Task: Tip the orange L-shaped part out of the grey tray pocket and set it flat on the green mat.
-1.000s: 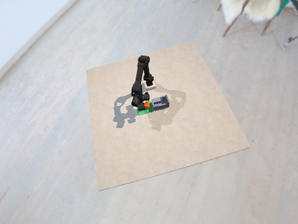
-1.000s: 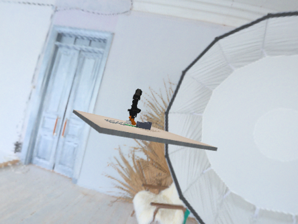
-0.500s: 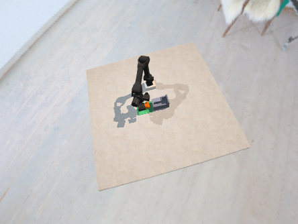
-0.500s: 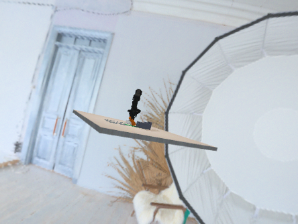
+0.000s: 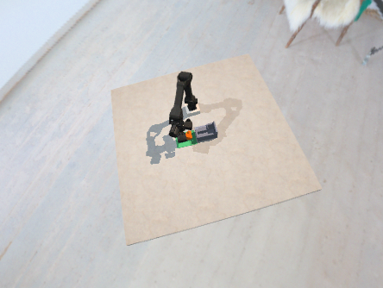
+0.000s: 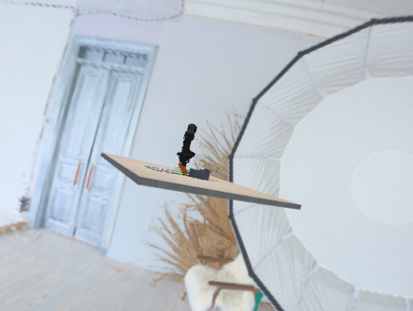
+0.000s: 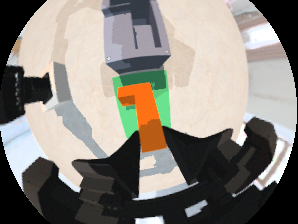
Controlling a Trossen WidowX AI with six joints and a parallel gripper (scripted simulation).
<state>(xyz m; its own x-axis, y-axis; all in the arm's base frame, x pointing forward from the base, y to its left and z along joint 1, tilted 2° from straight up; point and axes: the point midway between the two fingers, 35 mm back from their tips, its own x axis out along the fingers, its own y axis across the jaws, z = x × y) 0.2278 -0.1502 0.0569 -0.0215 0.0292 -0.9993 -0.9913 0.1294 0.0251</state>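
The orange L-shaped part lies 1 cm behind my gripper tip, 3 cm to the left of it and 3 cm below it. Also, from my gripper tip: green mat (2 cm to the left, 9 cm below).
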